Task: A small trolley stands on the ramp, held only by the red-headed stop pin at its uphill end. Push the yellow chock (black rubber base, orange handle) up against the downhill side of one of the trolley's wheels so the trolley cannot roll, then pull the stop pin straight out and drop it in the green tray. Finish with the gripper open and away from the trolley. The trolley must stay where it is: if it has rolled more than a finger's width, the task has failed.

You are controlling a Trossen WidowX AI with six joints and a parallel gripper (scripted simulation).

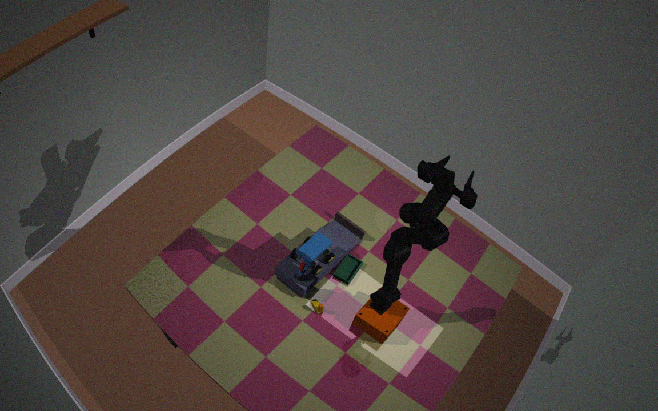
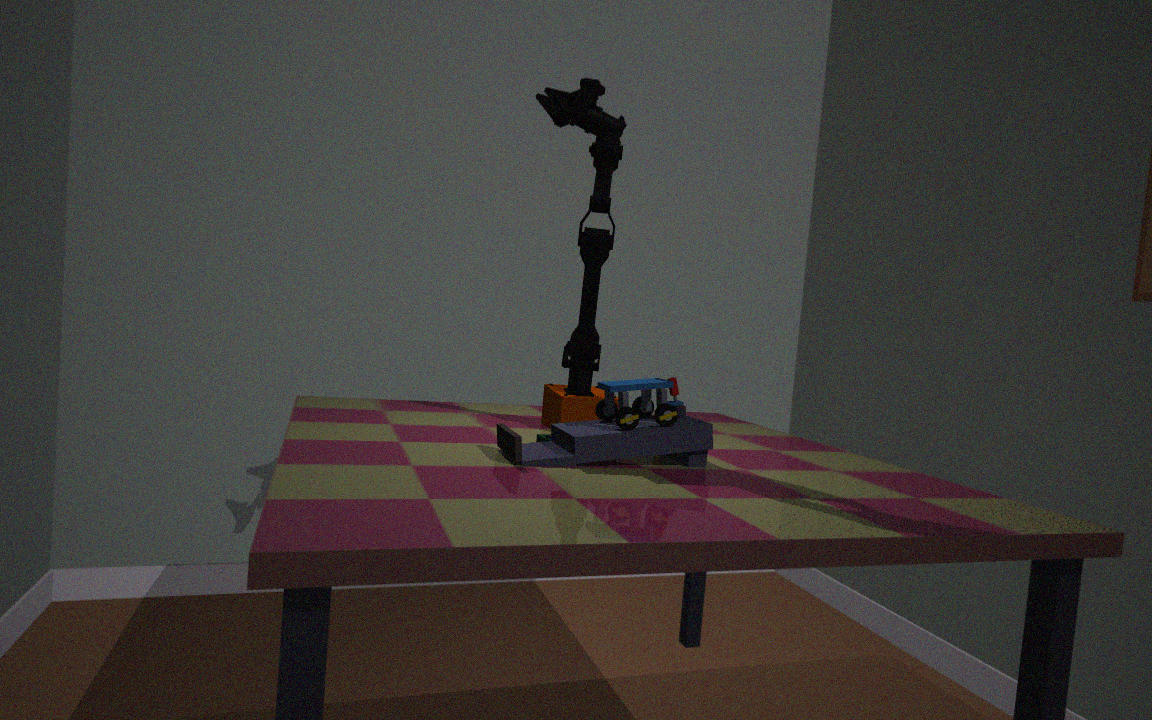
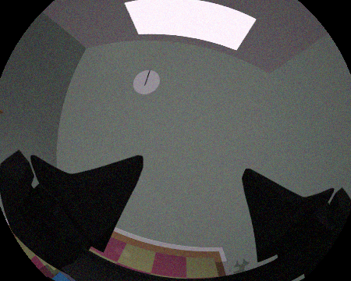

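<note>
The yellow chock lies 76 cm below my gripper tip, 31 cm to the left of it and 16 cm ahead of it. From my gripper tip the other things lie so: green tray 79 cm below, 21 cm ahead, 9 cm to the left; red-headed stop pin 66 cm below, 30 cm to the left, 28 cm ahead; blue-topped trolley 67 cm below, 32 cm ahead, 20 cm to the left.
</note>
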